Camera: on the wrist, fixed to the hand. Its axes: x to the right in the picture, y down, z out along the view.
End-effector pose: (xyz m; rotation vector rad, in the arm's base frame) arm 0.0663 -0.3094 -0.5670 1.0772 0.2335 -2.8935
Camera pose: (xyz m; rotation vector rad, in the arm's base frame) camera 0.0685 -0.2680 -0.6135 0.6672 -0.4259 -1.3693
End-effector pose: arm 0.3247 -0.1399 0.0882 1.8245 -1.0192 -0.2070
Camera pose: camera 0.3856 -0.1267 0.0888 0.5008 -2.0933 0.7726
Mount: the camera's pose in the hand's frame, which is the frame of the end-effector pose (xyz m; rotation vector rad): 0.0291 -0.0349 -0.0426 -0.0282 0.0197 1.6435
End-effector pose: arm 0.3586 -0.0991 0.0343 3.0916 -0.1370 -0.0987
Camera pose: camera 0.3934 -0.0652 0.0733 1.9690 -2.3137 0.0095
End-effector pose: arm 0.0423 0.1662 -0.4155 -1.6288 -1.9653 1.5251
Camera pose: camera 0.0373 0.2185 -0.3821 2.2610 0.1430 -1.0428
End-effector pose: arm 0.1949 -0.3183 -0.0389 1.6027 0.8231 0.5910
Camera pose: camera 0.1741 -0.2666 -0.0668 1.9835 -0.7223 1.6894
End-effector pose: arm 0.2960 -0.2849 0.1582 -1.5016 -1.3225 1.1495
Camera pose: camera 0.3293 -0.2519 0.1992 2.4141 -0.2323 -1.7999
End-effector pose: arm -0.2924 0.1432 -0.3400 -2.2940 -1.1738 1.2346
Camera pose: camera -0.2680 0.1927 -0.3111 2.3314 -0.8311 -1.0570
